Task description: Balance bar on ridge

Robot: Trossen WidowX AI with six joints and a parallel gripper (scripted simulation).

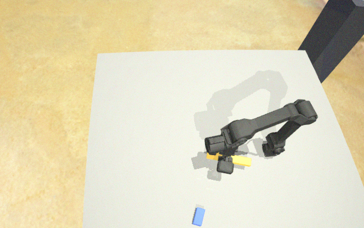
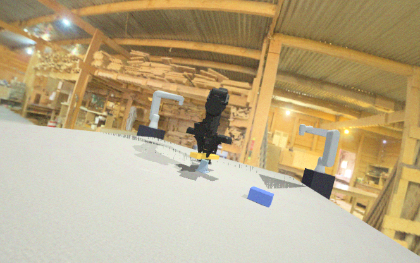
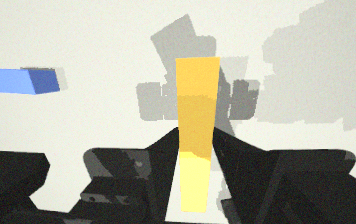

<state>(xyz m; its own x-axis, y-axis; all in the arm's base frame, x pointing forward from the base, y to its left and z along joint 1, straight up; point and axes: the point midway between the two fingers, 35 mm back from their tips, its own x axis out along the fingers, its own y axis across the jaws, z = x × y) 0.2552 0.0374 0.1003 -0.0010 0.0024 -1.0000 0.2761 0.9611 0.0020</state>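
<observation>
The bar lies 3 cm behind my gripper tip and 1 cm to the left of it. From my gripper tip the other things lie so: blue block (23 cm to the left, 13 cm ahead, 5 cm below).
</observation>
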